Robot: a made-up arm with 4 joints.
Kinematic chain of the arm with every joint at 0, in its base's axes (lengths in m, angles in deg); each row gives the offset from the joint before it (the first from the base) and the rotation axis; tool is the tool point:
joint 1: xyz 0 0 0.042 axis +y
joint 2: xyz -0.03 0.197 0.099 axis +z
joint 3: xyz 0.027 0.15 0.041 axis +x
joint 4: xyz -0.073 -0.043 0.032 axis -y
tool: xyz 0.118 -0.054 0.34
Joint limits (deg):
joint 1: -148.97..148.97
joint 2: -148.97..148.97
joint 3: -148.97..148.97
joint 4: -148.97..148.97
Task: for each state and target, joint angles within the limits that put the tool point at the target. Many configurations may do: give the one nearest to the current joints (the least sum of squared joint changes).
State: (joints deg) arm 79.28 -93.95 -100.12 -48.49
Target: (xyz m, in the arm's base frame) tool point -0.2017 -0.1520 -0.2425
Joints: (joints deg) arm 138.63 -113.85 -117.17 -17.72
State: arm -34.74 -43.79 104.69 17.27
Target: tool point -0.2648 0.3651 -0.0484
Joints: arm -22.16 -68.73 94.71 53.11
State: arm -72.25 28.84 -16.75 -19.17
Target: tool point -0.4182 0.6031 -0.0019
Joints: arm -81.88 27.86 -57.77 -9.35
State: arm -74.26 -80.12 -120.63 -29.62
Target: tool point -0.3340 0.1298 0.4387
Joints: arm -104.54 -77.64 -92.39 -18.19
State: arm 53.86 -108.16 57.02 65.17
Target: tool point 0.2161 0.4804 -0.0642
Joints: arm 57.19 -141.96 68.84 80.14
